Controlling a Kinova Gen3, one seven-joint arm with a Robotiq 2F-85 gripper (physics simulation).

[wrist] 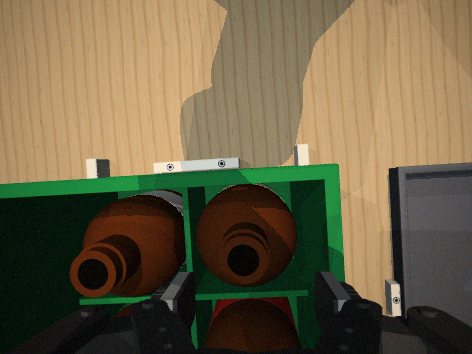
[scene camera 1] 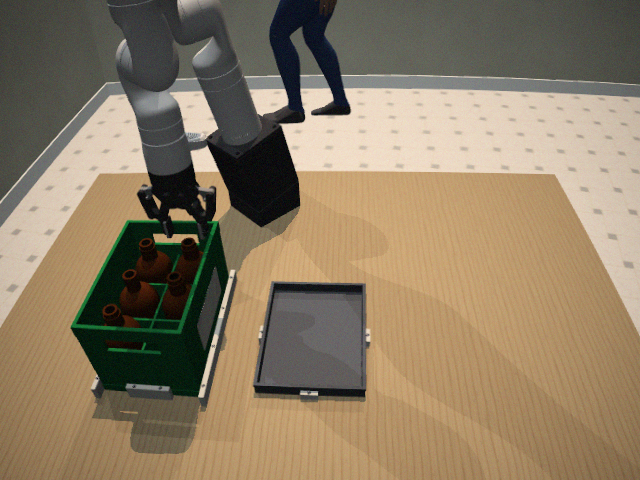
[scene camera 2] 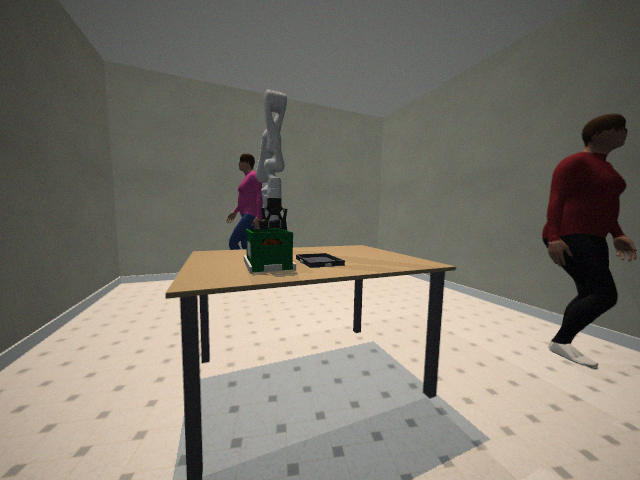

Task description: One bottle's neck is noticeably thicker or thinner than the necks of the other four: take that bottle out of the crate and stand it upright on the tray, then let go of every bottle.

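Frame: origin at the arm's base, x left, y back, z up, level; millimetres.
Seen in the pictures: gripper, fingertip midpoint: [wrist: 254, 292] [scene camera 1: 187, 236] [scene camera 2: 274, 227]; arm's base, origin of the base link: [scene camera 1: 242, 132] [scene camera 2: 272, 218].
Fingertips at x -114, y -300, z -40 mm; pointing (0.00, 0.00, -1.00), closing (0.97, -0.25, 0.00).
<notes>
Offsets run from my fingertips to a thing's top centre. Level surfaces: height alone.
The green crate @(dx -64, dy -68, dz -10 mm) [scene camera 1: 170, 369] [scene camera 2: 271, 258] [wrist: 333, 215] holds the brown bottles: far left [scene camera 1: 154, 266] [wrist: 135, 225], far right [scene camera 1: 189, 266] [wrist: 243, 215], middle left [scene camera 1: 138, 299], middle right [scene camera 1: 175, 302] [wrist: 252, 327] and near left [scene camera 1: 121, 322]. All stand in the crate. I cannot tell for certain which neck differs. My gripper [scene camera 1: 185, 231] [wrist: 254, 292] is open and empty, above the crate's far end. In the wrist view its fingertips lie to either side of and slightly below the far right bottle's mouth. The dark tray @(dx +209, dy -122, dz -159 mm) [scene camera 1: 330, 361] [scene camera 2: 320, 259] [wrist: 440, 200] holds no bottle.
The table @(dz -185 mm) [scene camera 1: 465, 258] [scene camera 2: 372, 260] bears pale holding blocks [scene camera 1: 149, 391] [wrist: 210, 164] around the crate and tray. A tall black base block [scene camera 1: 263, 186] stands behind the crate's far right corner. Two people [scene camera 2: 248, 196] [scene camera 2: 584, 196] stand beyond the table.
</notes>
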